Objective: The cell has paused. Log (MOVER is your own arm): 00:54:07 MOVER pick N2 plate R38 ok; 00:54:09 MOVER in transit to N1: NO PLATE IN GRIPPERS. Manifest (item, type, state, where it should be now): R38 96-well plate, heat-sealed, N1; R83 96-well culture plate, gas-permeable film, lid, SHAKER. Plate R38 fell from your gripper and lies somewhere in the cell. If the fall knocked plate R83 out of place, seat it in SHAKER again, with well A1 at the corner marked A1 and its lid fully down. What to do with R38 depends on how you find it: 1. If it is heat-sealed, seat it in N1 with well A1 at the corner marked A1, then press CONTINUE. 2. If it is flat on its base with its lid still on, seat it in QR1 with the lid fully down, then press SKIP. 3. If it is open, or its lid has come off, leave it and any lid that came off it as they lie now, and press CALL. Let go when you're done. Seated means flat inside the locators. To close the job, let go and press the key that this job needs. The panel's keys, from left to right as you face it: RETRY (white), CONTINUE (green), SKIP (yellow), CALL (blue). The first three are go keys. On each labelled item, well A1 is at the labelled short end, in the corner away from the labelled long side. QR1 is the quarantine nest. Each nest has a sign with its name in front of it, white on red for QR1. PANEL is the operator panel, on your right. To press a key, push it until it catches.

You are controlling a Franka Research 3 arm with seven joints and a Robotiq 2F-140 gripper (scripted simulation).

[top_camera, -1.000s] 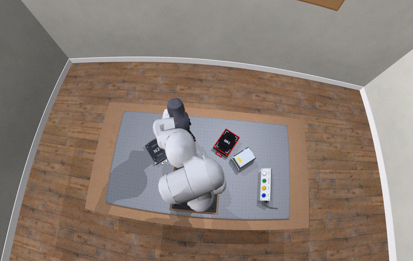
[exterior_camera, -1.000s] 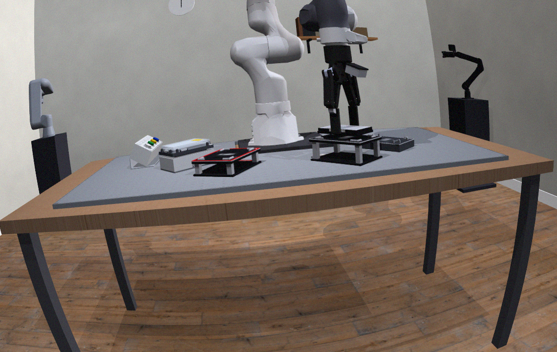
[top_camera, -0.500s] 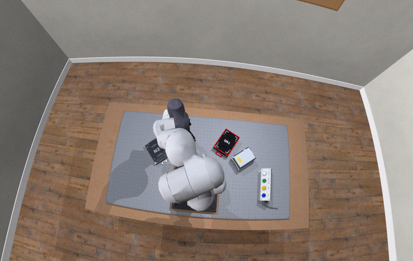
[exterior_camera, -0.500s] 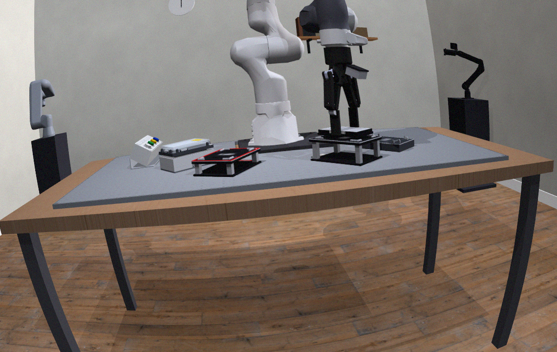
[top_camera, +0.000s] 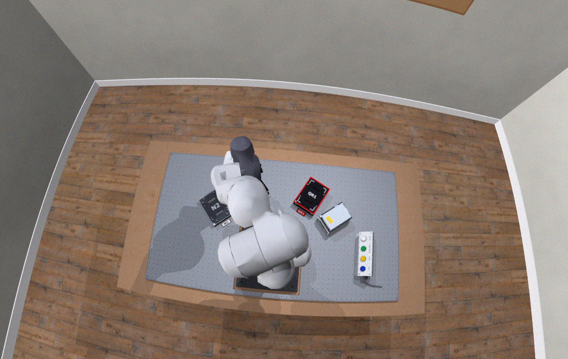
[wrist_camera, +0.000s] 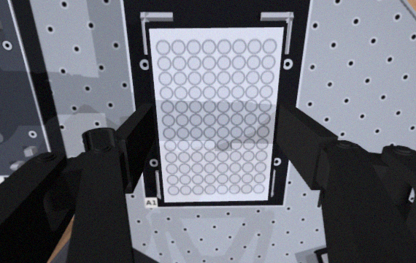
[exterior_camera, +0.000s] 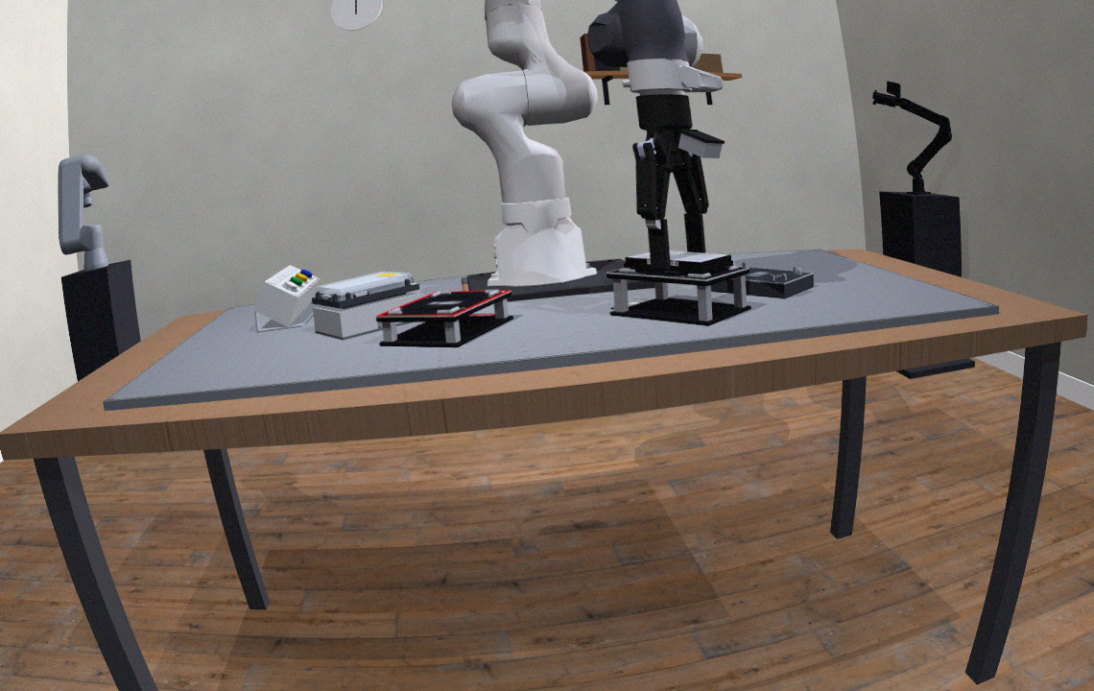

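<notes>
Right now my hand is 20 mm above the plate R38. The rest, counted from my hand: N1 nest: 40 mm below; then QR1 nest: 320 mm to the right, 60 mm below, 20 mm behind; then retry key: 580 mm to the right, 230 mm behind, 30 mm below.
</notes>
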